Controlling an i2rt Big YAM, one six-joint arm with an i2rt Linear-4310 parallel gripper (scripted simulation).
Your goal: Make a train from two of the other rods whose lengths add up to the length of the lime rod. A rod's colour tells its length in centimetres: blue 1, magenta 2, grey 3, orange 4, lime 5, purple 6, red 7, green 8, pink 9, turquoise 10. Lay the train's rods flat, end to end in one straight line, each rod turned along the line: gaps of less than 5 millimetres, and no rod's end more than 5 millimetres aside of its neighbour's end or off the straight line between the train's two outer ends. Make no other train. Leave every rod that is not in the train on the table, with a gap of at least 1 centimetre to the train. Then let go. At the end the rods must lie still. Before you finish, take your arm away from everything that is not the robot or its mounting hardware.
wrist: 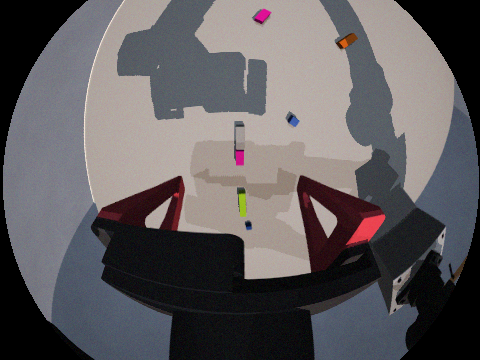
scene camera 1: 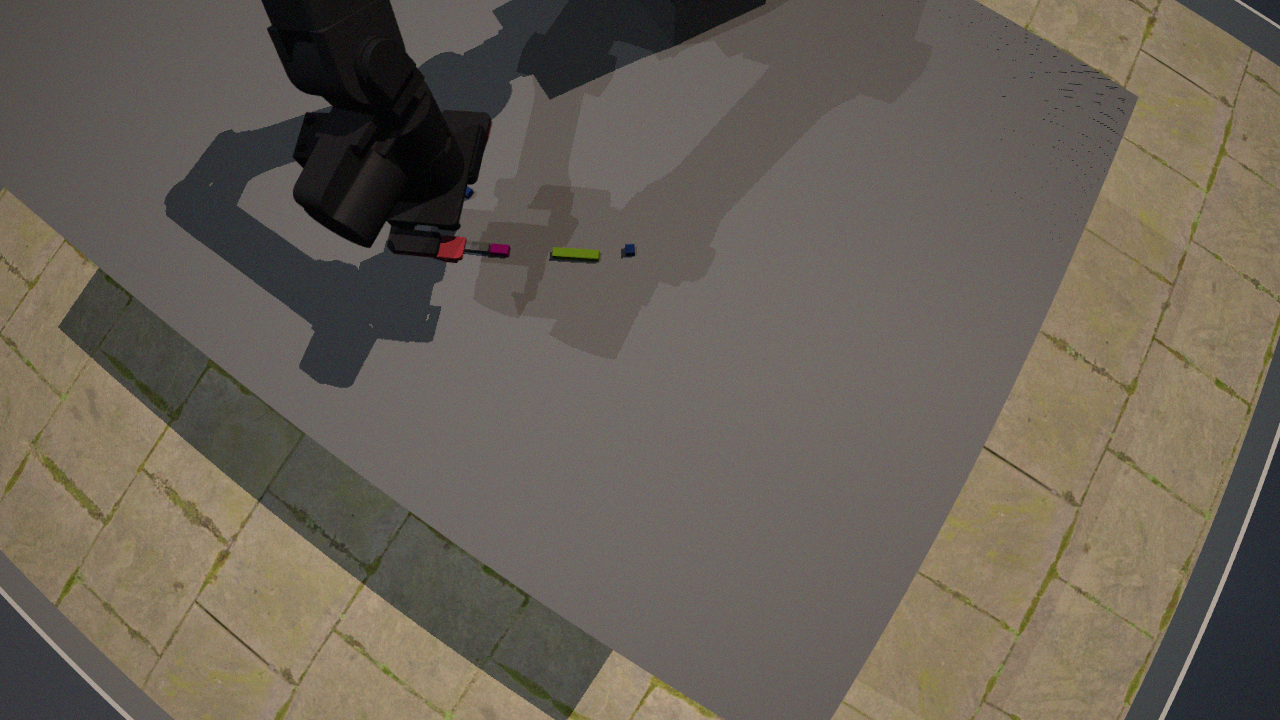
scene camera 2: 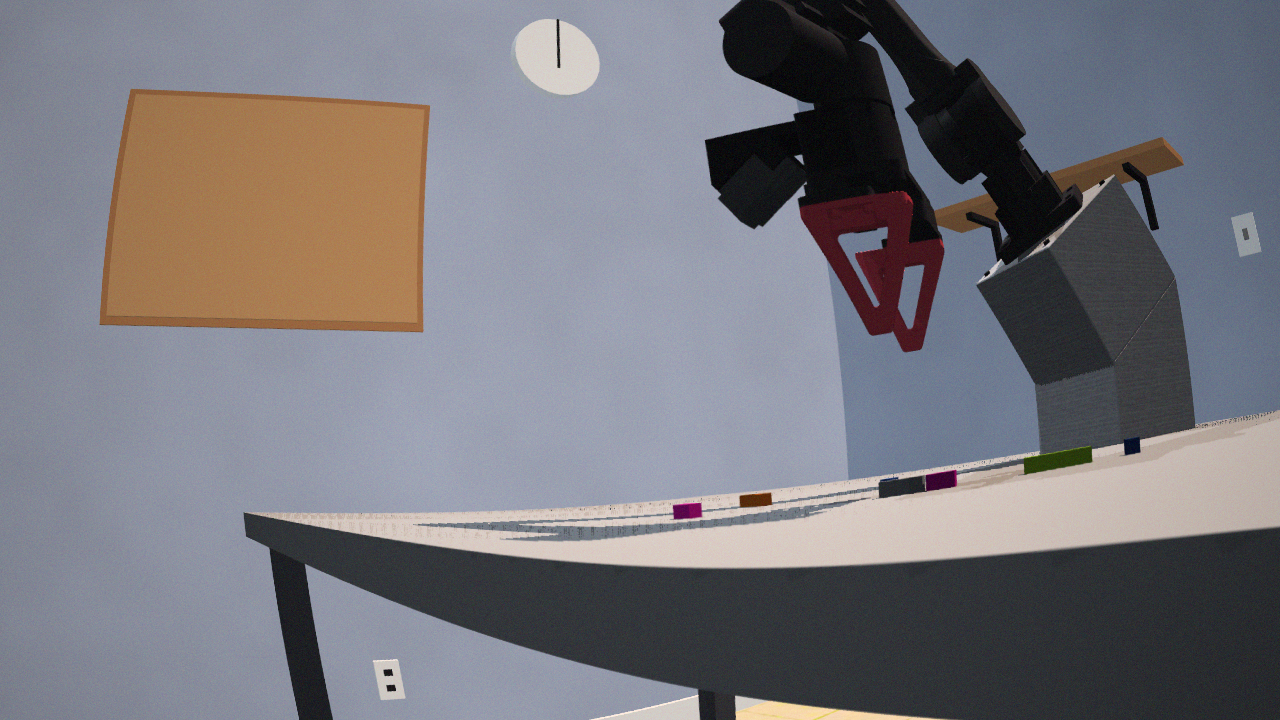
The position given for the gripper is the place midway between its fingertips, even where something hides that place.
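The gripper (scene camera 2: 898, 343) is visible, and so it is in the wrist view, the gripper (wrist: 240, 182), and in scene camera 1, the gripper (scene camera 1: 460, 214). A grey rod (scene camera 2: 916, 484) is part of the scene. A lime rod (scene camera 2: 1083, 455) can be seen too.
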